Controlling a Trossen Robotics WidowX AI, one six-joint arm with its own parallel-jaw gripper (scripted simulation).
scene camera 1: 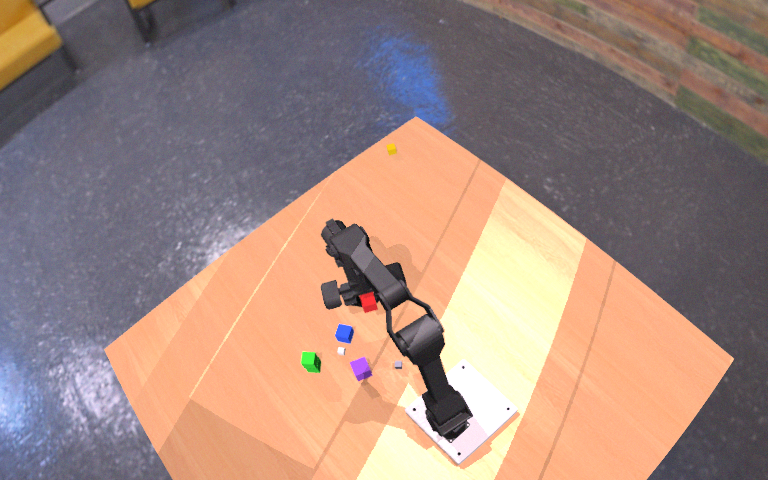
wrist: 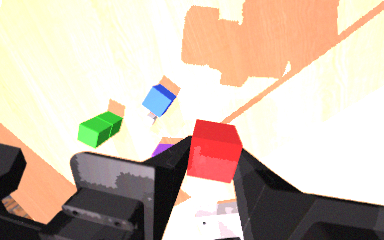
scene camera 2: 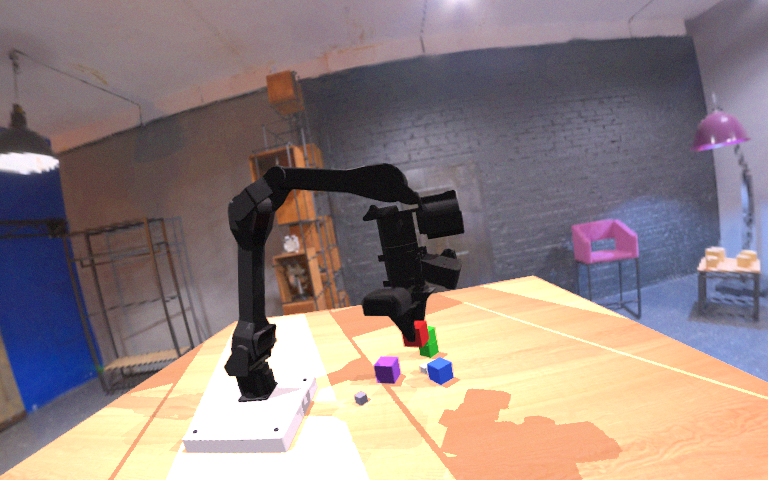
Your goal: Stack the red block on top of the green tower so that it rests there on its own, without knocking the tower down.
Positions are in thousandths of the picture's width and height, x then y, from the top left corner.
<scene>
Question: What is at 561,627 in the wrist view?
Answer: A red block.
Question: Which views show my gripper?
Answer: Scene camera 1, the wrist view and scene camera 2: all of them.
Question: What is my gripper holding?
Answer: A red block.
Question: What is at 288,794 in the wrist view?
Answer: My gripper.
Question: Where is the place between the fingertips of my gripper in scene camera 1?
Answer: At 481,632
</scene>
